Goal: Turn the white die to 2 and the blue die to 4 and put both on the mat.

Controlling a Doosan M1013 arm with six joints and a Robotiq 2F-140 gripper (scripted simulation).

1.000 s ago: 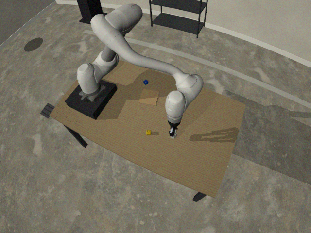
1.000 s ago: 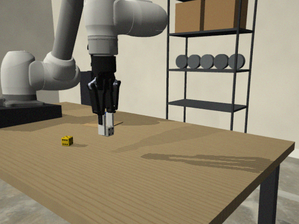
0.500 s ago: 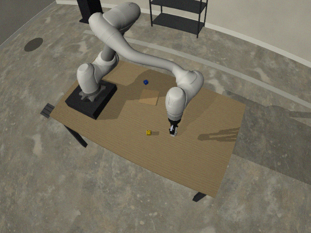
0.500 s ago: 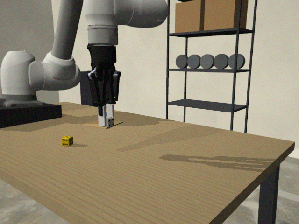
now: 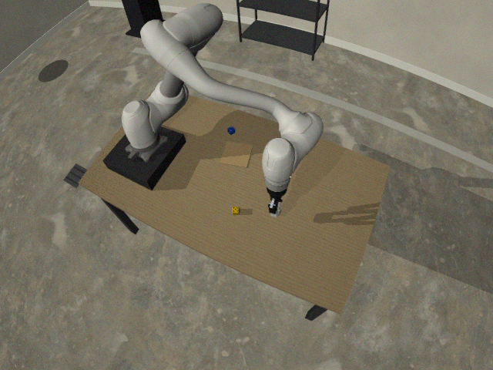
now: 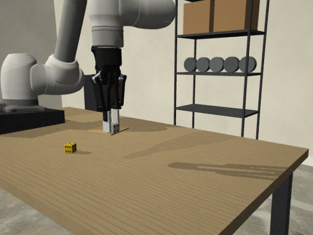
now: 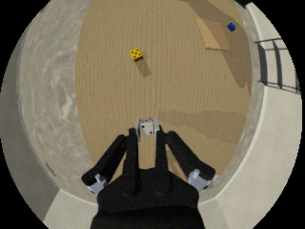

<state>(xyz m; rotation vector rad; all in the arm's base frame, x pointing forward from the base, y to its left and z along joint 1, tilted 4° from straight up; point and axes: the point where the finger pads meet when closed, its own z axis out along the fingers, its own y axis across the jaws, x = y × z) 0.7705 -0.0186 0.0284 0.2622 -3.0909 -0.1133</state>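
My hand is 34 cm past the mat, 23 cm to the right of it and 13 cm above it. The rest, counted from my hand: blue die 45 cm behind, 34 cm to the left, 12 cm below; white die 1 cm ahead, 2 cm below; yellow die 17 cm behind, 5 cm to the right, 12 cm below.
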